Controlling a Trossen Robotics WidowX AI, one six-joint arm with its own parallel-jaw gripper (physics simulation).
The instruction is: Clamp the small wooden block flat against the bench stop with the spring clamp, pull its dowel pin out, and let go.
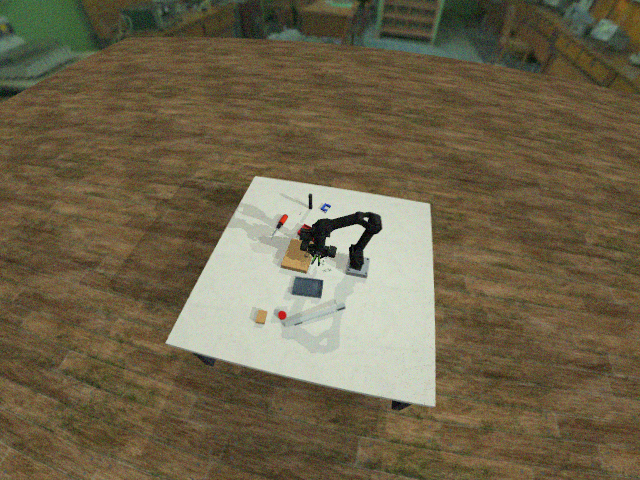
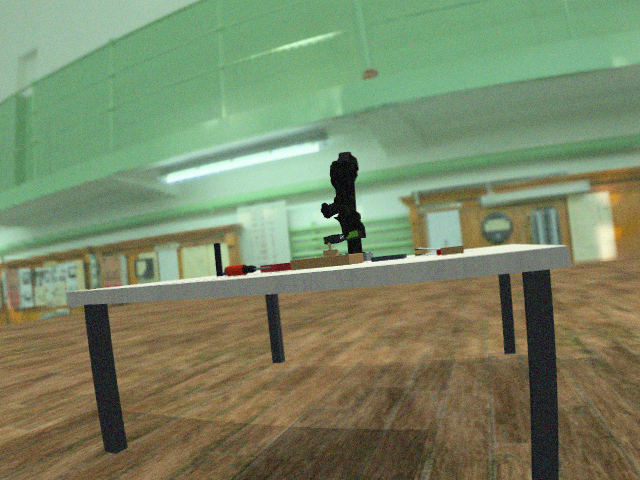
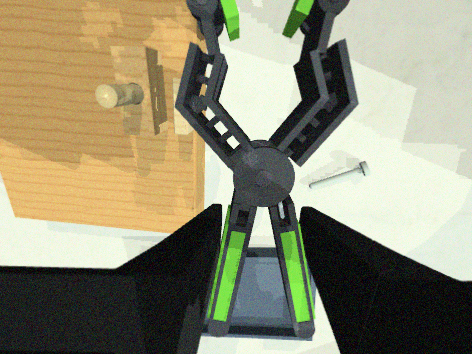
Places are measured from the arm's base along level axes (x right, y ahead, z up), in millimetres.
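Pixels of known places: gripper, between the fingertips: (image 1: 317, 257) (image 2: 348, 237) (image 3: 260, 214); arm's base, origin of its link: (image 1: 356, 264) (image 2: 355, 253).
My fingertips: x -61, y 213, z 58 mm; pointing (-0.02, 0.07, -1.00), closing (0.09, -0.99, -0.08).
For each thing: its middle in the pictures, then the offset to it from my fingertips.
- black spring clamp, middle of its body: (image 3: 261, 179) (image 2: 343, 237) dx +18, dy +3, dz +3 mm
- wooden board, middle of its body: (image 3: 96, 94) (image 2: 327, 261) (image 1: 298, 255) dx +32, dy +121, dz -76 mm
- small wooden block, middle of its body: (image 3: 142, 92) (image 2: 330, 253) dx +40, dy +75, dz -49 mm
- blue-grey tray, middle of its body: (image 3: 233, 294) (image 2: 389, 257) (image 1: 308, 287) dx -145, dy +4, dz -85 mm
- bolt, middle of its body: (image 3: 337, 177) dx -8, dy -62, dz -88 mm
- screwdriver, middle of its body: (image 2: 248, 269) (image 1: 279, 225) dx +210, dy +319, dz -75 mm
- red object, middle of its body: (image 2: 280, 267) dx +213, dy +121, dz -79 mm
- black cylinder, middle of its body: (image 2: 218, 259) (image 1: 310, 201) dx +433, dy +186, dz -32 mm
- blue piece, middle of its body: (image 1: 325, 208) dx +460, dy +90, dz -86 mm
- wooden piece, middle of its body: (image 2: 452, 250) (image 1: 261, 317) dx -384, dy +171, dz -81 mm
- red disc, middle of its body: (image 1: 282, 315) dx -340, dy +75, dz -84 mm
- long bar, middle of its body: (image 2: 435, 250) (image 1: 315, 314) dx -288, dy -86, dz -77 mm
My gripper (image 3: 260, 214) (image 1: 317, 253) is shut on the green handles of the black spring clamp (image 3: 264, 175) (image 2: 333, 239). The clamp's jaws stand apart with nothing between them, above the right edge of the wooden board (image 3: 75, 185) (image 1: 295, 260) (image 2: 315, 262). The small wooden block (image 3: 129, 57) (image 2: 330, 253) sits on the board, left of the jaws. Its dowel pin (image 3: 107, 96) stands upright in it. A pale strip (image 3: 182, 107) beside the block, at the board's edge, may be the bench stop; whether they touch is unclear.
A blue-grey tray (image 1: 307, 287) (image 3: 255, 251) lies near the board. A bolt (image 3: 340, 177) lies to the right. A screwdriver (image 1: 282, 221) (image 2: 237, 269), red object (image 1: 303, 228) (image 2: 275, 267), black cylinder (image 1: 310, 201) (image 2: 218, 259), blue piece (image 1: 325, 207), wooden piece (image 1: 261, 316), red disc (image 1: 281, 314) and long bar (image 1: 315, 313) lie around.
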